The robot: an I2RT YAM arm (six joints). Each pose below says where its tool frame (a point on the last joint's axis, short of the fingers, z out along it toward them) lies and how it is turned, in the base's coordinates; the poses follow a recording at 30 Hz.
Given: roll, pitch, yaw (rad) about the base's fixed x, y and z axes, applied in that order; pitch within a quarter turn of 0, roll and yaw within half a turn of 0; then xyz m.
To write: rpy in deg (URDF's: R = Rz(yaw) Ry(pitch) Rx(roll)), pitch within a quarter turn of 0, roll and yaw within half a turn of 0; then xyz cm. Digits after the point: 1 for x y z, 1 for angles.
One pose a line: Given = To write
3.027, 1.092, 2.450, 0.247, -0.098, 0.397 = 173.4, 62.6, 140.4, 24.7, -9.8, 39.7
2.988, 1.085, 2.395, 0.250, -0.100, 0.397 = 171.2, 62.2, 137.2, 25.0, -10.0, 39.7
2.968, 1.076, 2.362, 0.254, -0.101, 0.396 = 170.1, 61.7, 135.3, 25.4, -10.1, 39.6
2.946, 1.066, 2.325, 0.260, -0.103, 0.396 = 168.8, 61.1, 133.2, 26.0, -10.3, 39.6
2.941, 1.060, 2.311, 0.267, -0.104, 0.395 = 168.5, 60.7, 132.4, 26.7, -10.4, 39.5
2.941, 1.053, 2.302, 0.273, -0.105, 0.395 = 168.5, 60.3, 131.9, 27.3, -10.5, 39.5
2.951, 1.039, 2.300, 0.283, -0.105, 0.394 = 169.1, 59.5, 131.8, 28.3, -10.5, 39.4
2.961, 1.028, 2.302, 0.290, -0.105, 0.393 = 169.7, 58.9, 131.9, 29.0, -10.5, 39.3
